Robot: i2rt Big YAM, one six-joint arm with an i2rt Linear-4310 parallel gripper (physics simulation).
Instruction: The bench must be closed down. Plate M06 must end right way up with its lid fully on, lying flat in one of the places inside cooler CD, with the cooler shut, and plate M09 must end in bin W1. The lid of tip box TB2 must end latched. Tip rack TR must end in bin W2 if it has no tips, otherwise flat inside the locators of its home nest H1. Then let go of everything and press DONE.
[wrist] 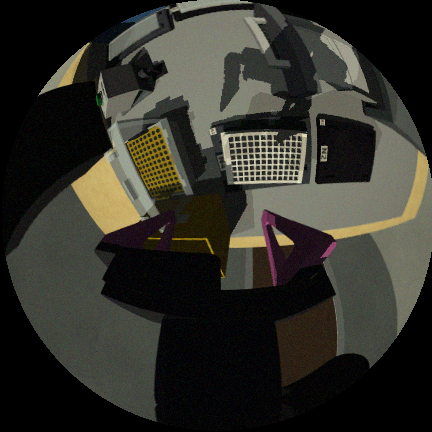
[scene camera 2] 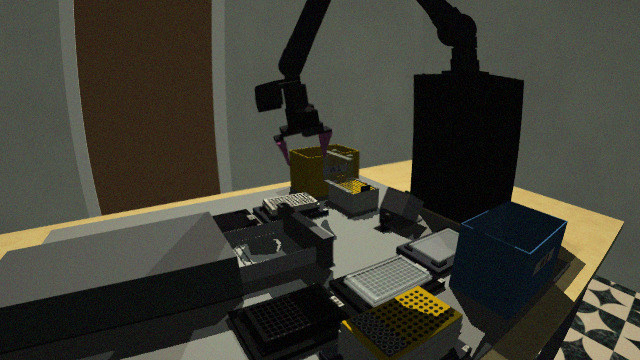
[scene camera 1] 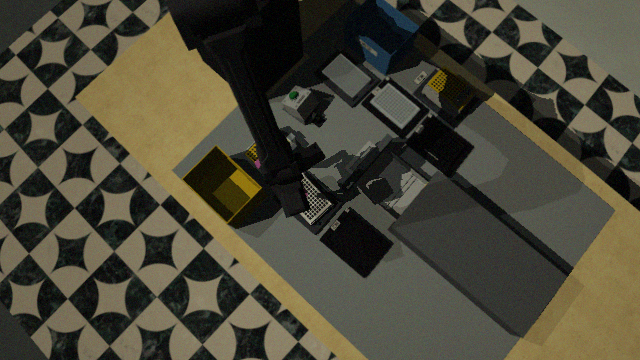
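Pixels of known places: gripper, fingertip midpoint: [wrist: 218, 214] [scene camera 2: 306, 161]; arm's base, origin of the base link: [scene camera 2: 465, 76].
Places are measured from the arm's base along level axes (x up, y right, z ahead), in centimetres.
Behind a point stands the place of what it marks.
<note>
My gripper [scene camera 1: 281, 179] {x -24.0, y 15.7, z 41.2 cm} [scene camera 2: 306, 159] {x -24.0, y 15.7, z 41.2 cm} [wrist: 218, 214] {x -24.0, y 15.7, z 41.2 cm} is open and empty, high beside yellow bin W1 [scene camera 1: 192, 189] {x -24.9, y 35.1, z 28.0 cm} [scene camera 2: 306, 175] {x -29.7, y 21.7, z 39.5 cm}. A grey tip box with a yellow deck [scene camera 2: 352, 195] {x -31.5, y 5.7, z 32.7 cm} [wrist: 156, 162] stands by the bin, its lid raised open. A white plate [scene camera 1: 317, 200] {x -32.9, y 10.1, z 49.6 cm} [scene camera 2: 290, 201] {x -32.9, y 11.5, z 47.2 cm} [wrist: 265, 157] {x -32.9, y 11.9, z 47.0 cm} sits in a dark nest. Cooler CD [scene camera 1: 475, 250] {x -28.0, y -13.8, z 86.8 cm} [scene camera 2: 120, 250] {x -27.9, y -13.6, z 84.9 cm} has its drawer [scene camera 2: 295, 265] {x -34.7, y -15.5, z 54.0 cm} pulled out, with pale surfaces inside. A pale plate [scene camera 1: 395, 105] {x -34.0, y -26.2, z 41.3 cm} [scene camera 2: 387, 277] {x -33.9, y -26.4, z 41.6 cm} and a black one [scene camera 2: 282, 317] {x -33.8, y -29.6, z 60.2 cm} sit in nests. The yellow tip rack [scene camera 1: 450, 87] {x -29.0, y -40.5, z 48.1 cm} [scene camera 2: 402, 322] {x -29.0, y -41.2, z 48.9 cm} holds some tips. Plate labels are unreadable.
Blue bin W2 [scene camera 1: 382, 37] {x -35.9, y -39.0, z 20.7 cm} [scene camera 2: 507, 260] {x -26.7, y -40.7, z 29.8 cm} stands at the table edge. A flat translucent lid [scene camera 1: 346, 75] {x -34.3, y -21.0, z 24.5 cm} [scene camera 2: 437, 245] {x -34.3, y -21.2, z 26.3 cm} lies on a dark stand. Dark nest N2 [scene camera 1: 356, 242] {x -35.1, y 8.7, z 65.4 cm} [wrist: 345, 150] {x -35.1, y 8.6, z 63.1 cm} adjoins the white plate's nest. The button box [scene camera 1: 302, 105] {x -28.6, y -3.1, z 26.0 cm} [scene camera 2: 400, 205] {x -30.7, y -6.8, z 26.4 cm} has a green button [scene camera 1: 293, 95] {x -29.1, y -3.1, z 21.8 cm} [wrist: 99, 98] {x -29.2, y -2.8, z 22.5 cm}.
</note>
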